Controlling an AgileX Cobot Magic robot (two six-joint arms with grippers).
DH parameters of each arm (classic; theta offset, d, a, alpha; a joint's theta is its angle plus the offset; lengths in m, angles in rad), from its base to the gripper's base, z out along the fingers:
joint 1: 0 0.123 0 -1.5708
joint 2: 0.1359 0 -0.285 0
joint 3: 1.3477 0 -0.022 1.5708
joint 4: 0 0.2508 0 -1.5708
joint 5: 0 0 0.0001 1.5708
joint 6: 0 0.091 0 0
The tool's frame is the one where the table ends.
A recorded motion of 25 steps. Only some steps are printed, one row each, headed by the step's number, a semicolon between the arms.
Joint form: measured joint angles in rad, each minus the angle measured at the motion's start. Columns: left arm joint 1, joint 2, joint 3, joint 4, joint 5, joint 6; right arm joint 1, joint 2, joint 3, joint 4, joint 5, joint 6.
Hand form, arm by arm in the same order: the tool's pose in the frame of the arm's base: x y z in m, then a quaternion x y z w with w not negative. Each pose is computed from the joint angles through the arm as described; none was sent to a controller.
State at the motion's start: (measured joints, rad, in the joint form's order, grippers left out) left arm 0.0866 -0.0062 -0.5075 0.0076 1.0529 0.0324; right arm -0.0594 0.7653 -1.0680 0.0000 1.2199 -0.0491
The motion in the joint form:
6: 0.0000 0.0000 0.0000 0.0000 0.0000 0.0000; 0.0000 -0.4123 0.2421 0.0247 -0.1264 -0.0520
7: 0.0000 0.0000 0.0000 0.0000 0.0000 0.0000; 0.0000 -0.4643 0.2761 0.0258 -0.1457 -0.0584
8: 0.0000 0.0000 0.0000 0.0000 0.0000 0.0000; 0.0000 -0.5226 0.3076 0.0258 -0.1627 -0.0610
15: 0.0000 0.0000 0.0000 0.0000 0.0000 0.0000; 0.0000 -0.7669 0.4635 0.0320 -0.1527 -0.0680
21: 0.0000 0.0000 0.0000 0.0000 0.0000 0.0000; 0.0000 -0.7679 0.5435 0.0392 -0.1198 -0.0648
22: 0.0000 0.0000 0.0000 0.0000 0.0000 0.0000; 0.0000 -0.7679 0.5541 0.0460 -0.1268 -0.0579
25: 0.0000 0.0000 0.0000 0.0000 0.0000 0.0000; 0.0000 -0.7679 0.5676 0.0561 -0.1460 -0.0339
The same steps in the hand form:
6: -0.0064 0.0000 0.2800 -0.02312 0.84725 0.03534 0.52951; 0.0275 0.0004 0.3624 -0.01862 0.86820 -0.02744 0.49510
7: -0.0064 0.0000 0.2800 -0.02312 0.84725 0.03534 0.52951; 0.0199 0.0009 0.3557 -0.02118 0.85874 -0.02982 0.51111
8: -0.0064 0.0000 0.2800 -0.02312 0.84725 0.03534 0.52951; 0.0109 0.0014 0.3492 -0.02207 0.84730 -0.03207 0.52969
15: -0.0064 0.0000 0.2800 -0.02312 0.84725 0.03534 0.52951; -0.0188 0.0037 0.3051 -0.02534 0.82572 -0.03378 0.56250
21: -0.0064 0.0000 0.2800 -0.02312 0.84725 0.03534 0.52951; -0.0096 0.0038 0.2809 -0.02474 0.85590 -0.02520 0.51593
22: -0.0064 0.0000 0.2800 -0.02312 0.84725 0.03534 0.52951; -0.0080 0.0042 0.2786 -0.02185 0.85685 -0.01990 0.51472
25: -0.0064 0.0000 0.2800 -0.02312 0.84725 0.03534 0.52951; -0.0056 0.0048 0.2764 -0.01140 0.85547 -0.00884 0.51765

